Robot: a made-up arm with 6 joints. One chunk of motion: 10 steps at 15 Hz.
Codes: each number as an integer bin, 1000 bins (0 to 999) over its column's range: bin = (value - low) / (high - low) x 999, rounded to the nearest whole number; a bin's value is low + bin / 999 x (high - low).
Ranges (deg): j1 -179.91..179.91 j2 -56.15..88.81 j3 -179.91..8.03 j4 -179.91..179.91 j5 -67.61..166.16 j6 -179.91..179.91
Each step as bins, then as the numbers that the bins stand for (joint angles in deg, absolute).
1 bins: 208 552 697 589 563 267
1 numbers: -104.99 23.95 -48.78 32.24 64.13 -83.74
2 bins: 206 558 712 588 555 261
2 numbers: -105.71 24.82 -45.96 31.88 62.26 -85.90
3 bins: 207 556 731 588 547 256
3 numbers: -105.35 24.53 -42.39 31.88 60.39 -87.70
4 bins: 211 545 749 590 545 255
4 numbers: -103.91 22.93 -39.00 32.60 59.92 -88.06
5 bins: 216 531 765 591 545 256
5 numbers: -102.11 20.90 -35.99 32.96 59.92 -87.70
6 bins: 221 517 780 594 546 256
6 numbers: -100.31 18.87 -33.17 34.04 60.16 -87.70
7 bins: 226 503 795 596 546 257
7 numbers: -98.51 16.84 -30.35 34.76 60.16 -87.34
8 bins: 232 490 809 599 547 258
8 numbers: -96.35 14.95 -27.71 35.84 60.39 -86.98
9 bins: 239 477 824 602 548 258
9 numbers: -93.83 13.07 -24.89 36.92 60.62 -86.98
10 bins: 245 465 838 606 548 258
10 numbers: -91.67 11.32 -22.26 38.36 60.62 -86.98
